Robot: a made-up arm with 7 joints.
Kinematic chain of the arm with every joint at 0, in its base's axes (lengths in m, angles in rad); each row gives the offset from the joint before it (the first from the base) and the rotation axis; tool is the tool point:
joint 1: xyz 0 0.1 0 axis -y
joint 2: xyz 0 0.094 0 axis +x
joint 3: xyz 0 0 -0.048 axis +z
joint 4: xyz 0 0 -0.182 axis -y
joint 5: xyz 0 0 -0.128 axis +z
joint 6: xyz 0 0 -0.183 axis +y
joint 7: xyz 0 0 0 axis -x
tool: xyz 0 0 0
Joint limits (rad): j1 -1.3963..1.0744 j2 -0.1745..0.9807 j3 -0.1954..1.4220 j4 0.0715..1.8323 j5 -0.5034..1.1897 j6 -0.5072..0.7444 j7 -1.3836..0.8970
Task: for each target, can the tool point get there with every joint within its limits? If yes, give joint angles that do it. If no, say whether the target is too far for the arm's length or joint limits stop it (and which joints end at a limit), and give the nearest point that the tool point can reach.
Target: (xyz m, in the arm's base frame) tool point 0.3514 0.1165 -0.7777
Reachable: no: too far | nearest point 0.2217 0.1451 -0.4907 | short by 0.316 m
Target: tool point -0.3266 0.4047 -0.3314
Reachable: yes | joints -1.1263 0.2119 0.6226 0.6796 -0.0872 0.0797 0.2586
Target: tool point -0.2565 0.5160 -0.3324
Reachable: yes | joints -0.8941 0.5096 0.6941 0.4247 0.8854 0.3673 -0.1187
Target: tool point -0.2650 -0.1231 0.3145
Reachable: no: joint limits stop it (at a limit: joint 1, joint 2, joint 3, joint 4) | nearest point -0.5194 0.0960 -0.1137 | short by 0.544 m
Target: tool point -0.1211 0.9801 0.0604
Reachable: no: too far | nearest point -0.1199 0.6950 -0.0476 | short by 0.305 m
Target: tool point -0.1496 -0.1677 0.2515
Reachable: no: joint limits stop it (at a limit: joint 1, joint 2, joint 3, joint 4) | nearest point 0.2610 0.1106 0.1938 | short by 0.499 m
